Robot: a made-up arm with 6 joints.
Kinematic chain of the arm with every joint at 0, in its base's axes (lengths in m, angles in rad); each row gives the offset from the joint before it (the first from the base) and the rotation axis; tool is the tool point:
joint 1: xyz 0 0 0.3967 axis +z
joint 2: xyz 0.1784 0 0 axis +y
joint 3: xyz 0 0 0.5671 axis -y
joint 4: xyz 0 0 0.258 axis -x
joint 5: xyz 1.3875 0 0 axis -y
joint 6: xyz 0.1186 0 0 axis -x
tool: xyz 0 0 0
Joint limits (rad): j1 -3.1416..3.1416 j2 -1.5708..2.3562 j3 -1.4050..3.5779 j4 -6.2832..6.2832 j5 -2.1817..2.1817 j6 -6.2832..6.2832
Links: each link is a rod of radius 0.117 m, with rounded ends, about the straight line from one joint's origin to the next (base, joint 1, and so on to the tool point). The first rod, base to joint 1, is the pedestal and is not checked.
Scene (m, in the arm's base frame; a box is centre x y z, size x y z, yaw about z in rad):
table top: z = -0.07
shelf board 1: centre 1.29 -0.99 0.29 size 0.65 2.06 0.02 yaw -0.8
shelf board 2: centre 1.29 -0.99 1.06 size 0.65 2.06 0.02 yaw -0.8
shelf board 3: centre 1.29 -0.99 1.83 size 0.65 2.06 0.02 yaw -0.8
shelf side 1: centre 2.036 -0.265 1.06 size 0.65 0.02 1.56 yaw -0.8
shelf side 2: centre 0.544 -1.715 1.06 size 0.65 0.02 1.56 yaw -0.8
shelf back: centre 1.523 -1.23 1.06 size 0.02 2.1 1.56 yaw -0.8
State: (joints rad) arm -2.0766 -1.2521 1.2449 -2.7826 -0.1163 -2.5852
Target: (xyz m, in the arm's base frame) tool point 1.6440 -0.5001 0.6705
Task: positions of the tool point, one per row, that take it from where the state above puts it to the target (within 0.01 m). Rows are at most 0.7 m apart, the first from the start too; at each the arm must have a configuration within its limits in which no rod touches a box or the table.
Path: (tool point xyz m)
1: 0.3576 1.3649 1.6996
2: 0.0037 0.9742 2.0098
3: -0.1149 0.4501 2.1603
4: 0.0273 -0.0534 2.1361
5: 0.3674 -0.3968 1.9426
6: 0.7773 -0.4996 1.6044
7: 1.1080 -0.3668 1.1627
8: 1.2413 -0.0854 0.6705
9: 1.3305 -0.1672 0.7155
10: 1.4334 -0.2631 0.7331
11: 1.5411 -0.3744 0.7189
12: 1.6440 -0.5000 0.6705

